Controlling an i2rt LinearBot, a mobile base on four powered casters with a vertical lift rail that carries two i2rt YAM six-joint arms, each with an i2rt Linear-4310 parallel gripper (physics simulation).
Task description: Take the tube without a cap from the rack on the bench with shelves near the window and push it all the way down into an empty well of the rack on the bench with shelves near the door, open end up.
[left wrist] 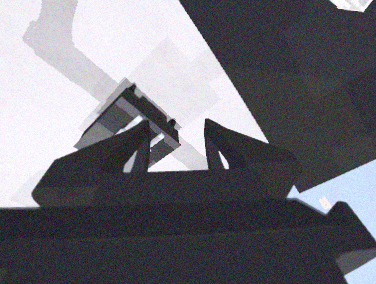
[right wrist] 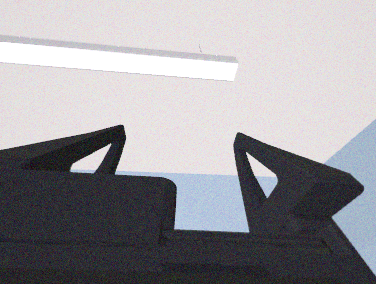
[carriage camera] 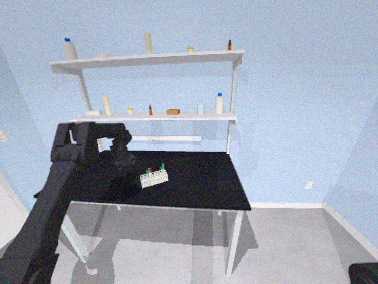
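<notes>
A white tube rack (carriage camera: 154,178) stands on the black top of the bench with shelves (carriage camera: 210,185). Green caps and a red cap show on tubes in it; a tube without a cap cannot be made out at this size. In the left wrist view a white corner of the rack (left wrist: 352,4) shows at the top right, on the black bench top (left wrist: 290,60). My left gripper (left wrist: 177,126) is partly open with nothing between its fingers, away from the rack. In the carriage view its fingers are lost against the dark top. My right gripper (right wrist: 180,135) is wide open and empty, facing the ceiling.
Two shelves, the upper (carriage camera: 150,59) and the lower (carriage camera: 165,117), carry bottles and jars above the bench. The robot's dark wheeled base (left wrist: 155,112) shows on the pale floor past the bench edge. A ceiling light (right wrist: 120,60) shows in the right wrist view.
</notes>
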